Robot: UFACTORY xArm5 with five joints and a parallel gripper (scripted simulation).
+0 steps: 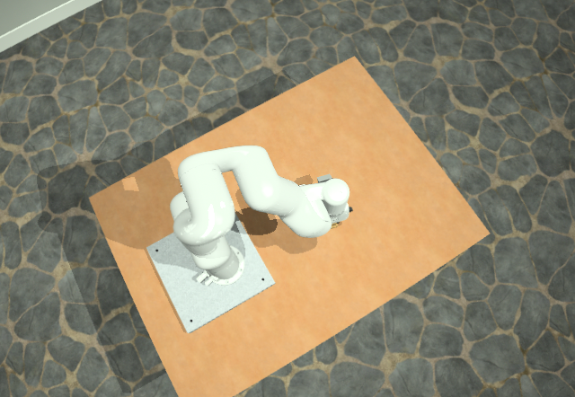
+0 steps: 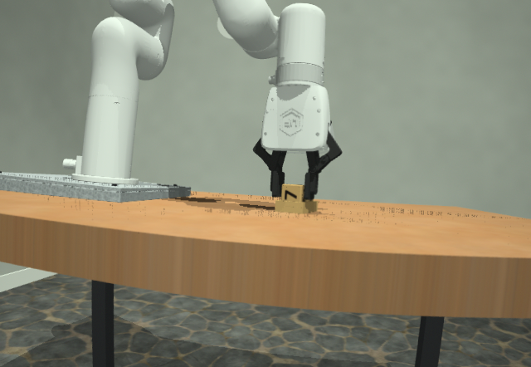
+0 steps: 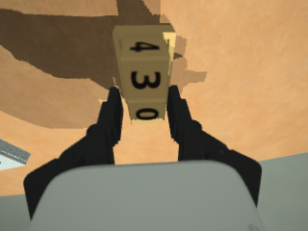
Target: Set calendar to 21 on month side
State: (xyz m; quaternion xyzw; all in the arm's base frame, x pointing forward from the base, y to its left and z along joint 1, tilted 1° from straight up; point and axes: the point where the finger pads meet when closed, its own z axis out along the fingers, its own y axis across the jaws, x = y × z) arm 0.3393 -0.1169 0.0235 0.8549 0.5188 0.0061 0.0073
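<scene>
My hand is 30 mm above the wooden calendar tray, 10 mm to the right of it and 10 mm short of it.
</scene>
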